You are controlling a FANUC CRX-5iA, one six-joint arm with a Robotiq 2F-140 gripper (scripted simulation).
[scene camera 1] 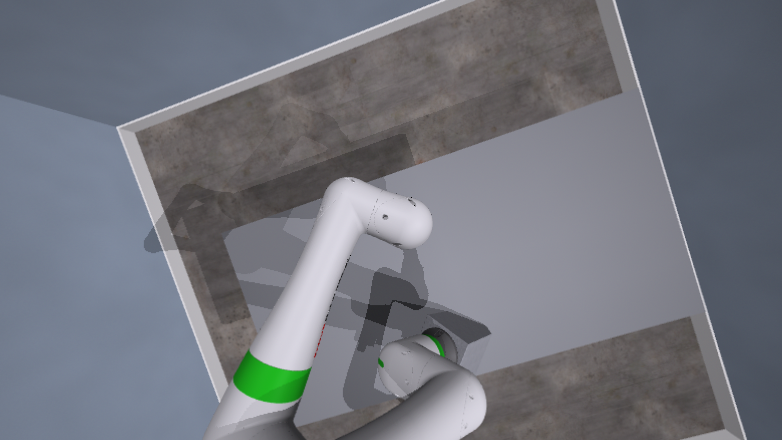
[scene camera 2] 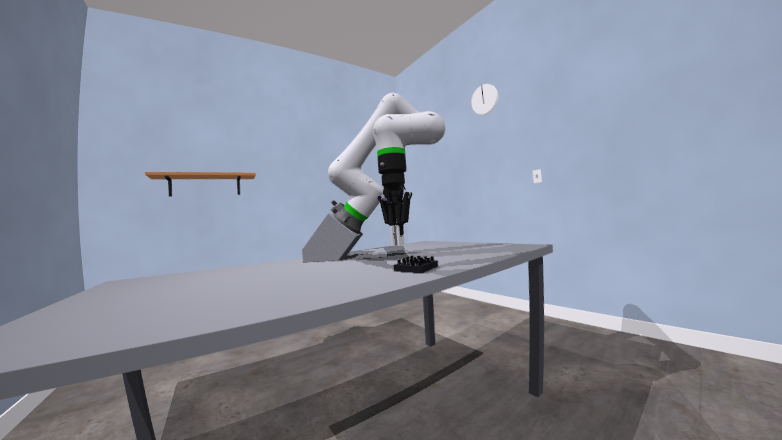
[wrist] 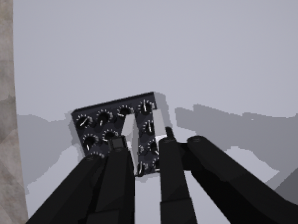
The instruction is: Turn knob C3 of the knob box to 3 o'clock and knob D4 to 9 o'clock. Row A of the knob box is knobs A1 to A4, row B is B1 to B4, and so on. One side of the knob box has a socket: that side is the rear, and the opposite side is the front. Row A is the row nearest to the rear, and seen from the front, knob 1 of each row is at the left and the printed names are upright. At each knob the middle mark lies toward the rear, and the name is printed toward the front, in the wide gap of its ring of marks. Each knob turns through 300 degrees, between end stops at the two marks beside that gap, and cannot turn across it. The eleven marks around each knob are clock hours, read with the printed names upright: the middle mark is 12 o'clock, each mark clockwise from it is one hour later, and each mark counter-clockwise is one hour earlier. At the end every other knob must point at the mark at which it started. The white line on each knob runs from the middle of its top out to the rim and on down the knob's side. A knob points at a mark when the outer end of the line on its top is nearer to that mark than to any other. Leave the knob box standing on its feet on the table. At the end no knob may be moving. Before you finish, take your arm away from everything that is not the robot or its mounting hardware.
Path:
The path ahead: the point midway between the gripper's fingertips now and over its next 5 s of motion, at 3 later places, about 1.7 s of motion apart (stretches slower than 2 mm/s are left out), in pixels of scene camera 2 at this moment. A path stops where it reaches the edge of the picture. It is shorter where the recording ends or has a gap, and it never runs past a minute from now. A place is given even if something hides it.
The gripper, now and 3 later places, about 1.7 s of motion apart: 397, 245; 398, 257; 398, 254; 398, 248

